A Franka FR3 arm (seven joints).
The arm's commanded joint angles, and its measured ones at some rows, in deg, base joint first. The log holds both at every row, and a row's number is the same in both.
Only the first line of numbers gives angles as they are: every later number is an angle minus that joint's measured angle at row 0.
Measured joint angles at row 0: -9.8, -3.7, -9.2, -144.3, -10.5, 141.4, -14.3
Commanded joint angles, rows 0 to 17: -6.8, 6.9, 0.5, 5.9, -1.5, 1.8, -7.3; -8.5, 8.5, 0.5, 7.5, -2.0, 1.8, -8.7; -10.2, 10.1, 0.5, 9.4, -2.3, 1.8, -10.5; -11.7, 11.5, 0.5, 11.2, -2.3, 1.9, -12.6; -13.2, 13.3, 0.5, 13.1, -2.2, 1.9, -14.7; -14.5, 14.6, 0.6, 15.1, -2.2, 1.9, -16.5; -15.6, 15.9, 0.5, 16.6, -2.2, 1.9, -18.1; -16.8, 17.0, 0.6, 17.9, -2.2, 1.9, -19.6; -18.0, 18.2, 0.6, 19.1, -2.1, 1.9, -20.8; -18.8, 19.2, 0.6, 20.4, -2.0, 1.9, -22.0; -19.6, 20.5, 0.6, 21.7, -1.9, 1.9, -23.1; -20.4, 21.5, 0.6, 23.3, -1.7, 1.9, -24.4; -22.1, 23.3, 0.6, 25.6, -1.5, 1.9, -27.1; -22.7, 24.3, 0.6, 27.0, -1.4, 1.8, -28.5; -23.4, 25.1, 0.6, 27.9, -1.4, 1.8, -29.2; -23.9, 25.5, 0.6, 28.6, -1.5, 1.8, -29.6; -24.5, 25.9, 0.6, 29.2, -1.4, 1.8, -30.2; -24.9, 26.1, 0.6, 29.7, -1.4, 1.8, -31.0
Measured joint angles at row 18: -22.3, 21.4, 0.0, 26.3, -1.5, 1.0, -28.3
